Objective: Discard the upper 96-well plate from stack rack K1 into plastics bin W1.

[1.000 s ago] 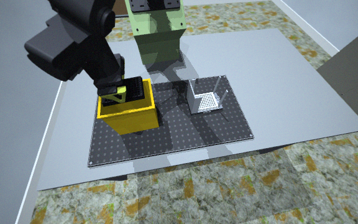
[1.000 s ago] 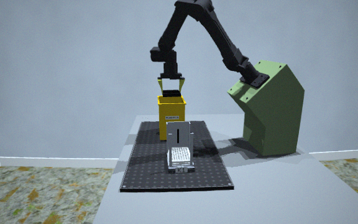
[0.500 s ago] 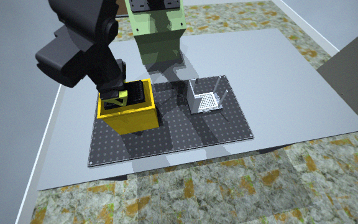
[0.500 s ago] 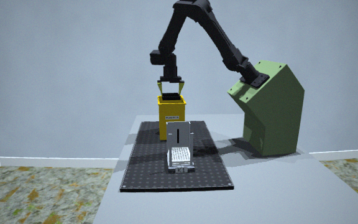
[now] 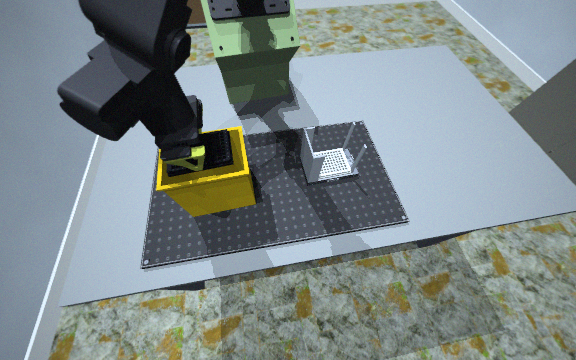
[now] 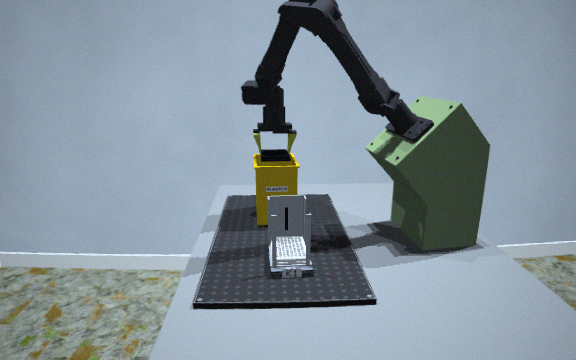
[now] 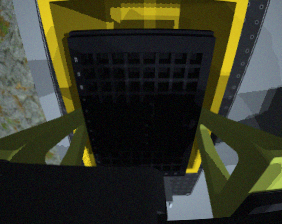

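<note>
Right now the black 96-well plate is right at my hand. The rest, counted from my hand: yellow plastics bin W1: 1 cm to the left, 11 cm below; white 96-well plate: 32 cm to the left, 17 cm below.
</note>
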